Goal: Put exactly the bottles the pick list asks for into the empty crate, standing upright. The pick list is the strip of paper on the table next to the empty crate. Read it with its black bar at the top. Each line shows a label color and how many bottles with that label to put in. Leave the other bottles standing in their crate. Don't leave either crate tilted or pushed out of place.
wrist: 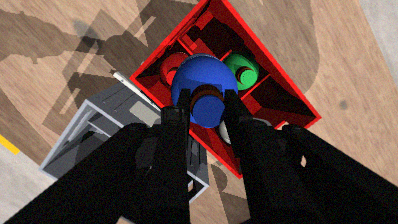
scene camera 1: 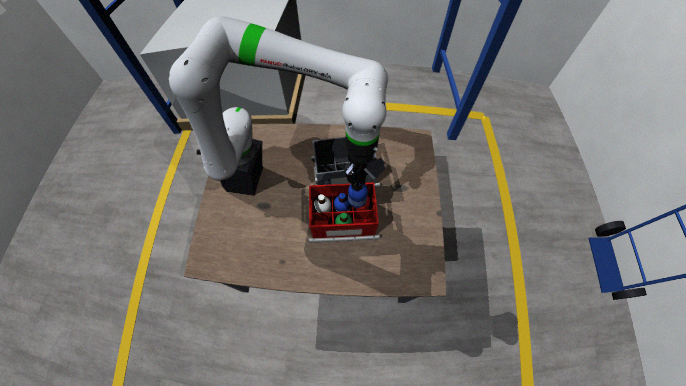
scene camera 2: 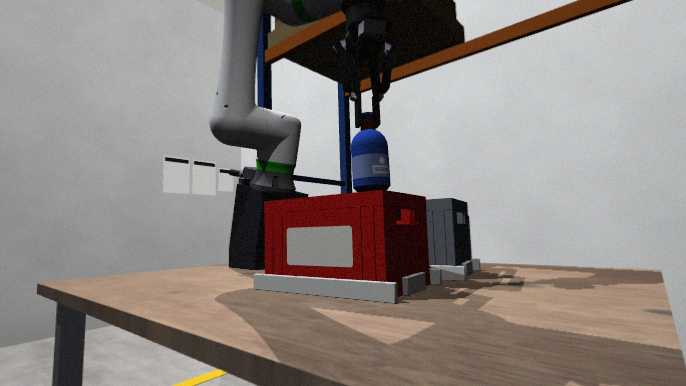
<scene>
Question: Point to a grey crate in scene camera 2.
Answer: At 448, 236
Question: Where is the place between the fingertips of my gripper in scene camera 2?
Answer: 367, 126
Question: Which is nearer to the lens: the blue bottle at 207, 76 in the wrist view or the green bottle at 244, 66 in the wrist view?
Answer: The blue bottle.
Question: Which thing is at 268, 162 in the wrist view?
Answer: My gripper.
</scene>
